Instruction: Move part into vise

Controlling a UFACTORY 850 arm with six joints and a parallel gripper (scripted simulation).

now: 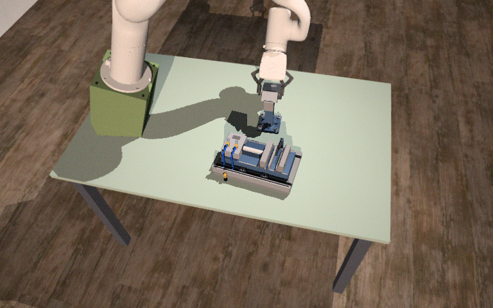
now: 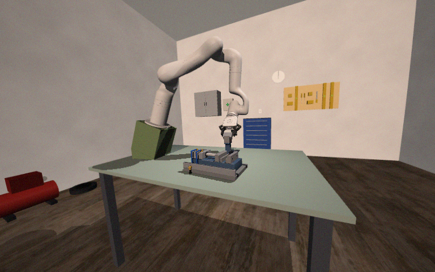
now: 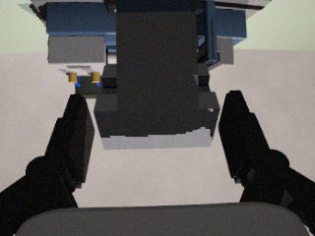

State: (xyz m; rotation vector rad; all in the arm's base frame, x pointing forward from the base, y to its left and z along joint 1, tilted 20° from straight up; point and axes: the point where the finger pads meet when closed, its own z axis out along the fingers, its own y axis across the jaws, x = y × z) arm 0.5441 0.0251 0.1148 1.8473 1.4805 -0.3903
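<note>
The part lies 20 mm below my hand. From my hand the other things lie so: white rod: 210 mm to the right, 90 mm below, 40 mm behind; then blue post: 110 mm below, 10 mm to the right; then work stop: 190 mm to the right, 80 mm below, 50 mm ahead.
</note>
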